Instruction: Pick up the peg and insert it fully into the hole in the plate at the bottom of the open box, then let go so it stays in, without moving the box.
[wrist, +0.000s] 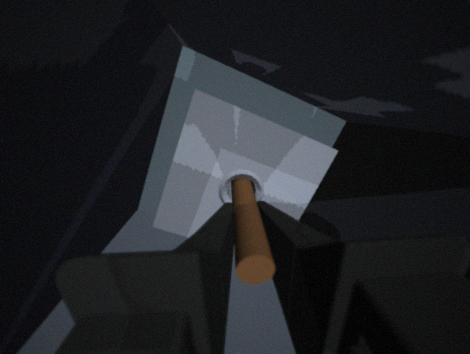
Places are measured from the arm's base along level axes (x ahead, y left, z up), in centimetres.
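Pixels of known places: gripper, fingertip midpoint: (244, 209).
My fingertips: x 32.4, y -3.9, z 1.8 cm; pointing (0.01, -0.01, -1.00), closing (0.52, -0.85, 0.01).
Observation:
Ahead of a thing's pixels: the offset from my fingertips to its top centre. "spot": to the spot under its first point.
An orange-brown peg {dx +0.3, dy +0.2, dz +4.7 cm} (251, 235) is held lengthwise between the dark fingers of my gripper (244, 209) in the wrist view. My gripper is shut on it. The peg's near round end faces the camera, and its far end lines up with the hole, with a dark part of the opening showing at its right. Whether the far end is inside the hole or just above it cannot be told. A pale grey plate {dx +0.5, dy +0.4, dz -1.0 cm} (299, 162) has a round hole with a light rim {spot: dx +0.0, dy +1.2, dz -1.2 cm} (225, 191). The fingers hide the plate's near edge. The open box {dx +0.5, dy +0.4, dz +6.7 cm} (240, 79) shows as a grey-green border around the plate.
Dark surfaces with lighter grey patches {spot: dx +7.9, dy -2.5, dz -0.6 cm} (360, 105) lie beyond the box's far edge. A thin, faint line runs down the left side. A pale grey surface {spot: dx -7.2, dy +5.2, dz -3.0 cm} (135, 235) shows left of the plate and between the fingers. The picture is dim.

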